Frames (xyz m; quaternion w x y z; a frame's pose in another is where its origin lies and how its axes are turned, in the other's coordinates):
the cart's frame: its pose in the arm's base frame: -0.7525 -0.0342 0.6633 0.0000 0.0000 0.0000 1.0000
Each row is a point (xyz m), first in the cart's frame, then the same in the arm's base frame.
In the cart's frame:
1: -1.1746 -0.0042 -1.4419
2: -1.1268 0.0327 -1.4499
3: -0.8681 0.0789 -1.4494
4: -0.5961 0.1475 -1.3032
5: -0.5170 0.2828 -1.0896
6: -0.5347 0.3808 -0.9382
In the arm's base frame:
1: 0.4221 -0.0300 -0.7786
2: 0.3743 -0.0669 -0.7866
3: 0.1156 -0.1131 -0.7861
4: -0.1564 -0.1817 -0.6399
5: -0.2355 -0.3170 -0.4263
6: -0.2178 -0.4150 -0.2749

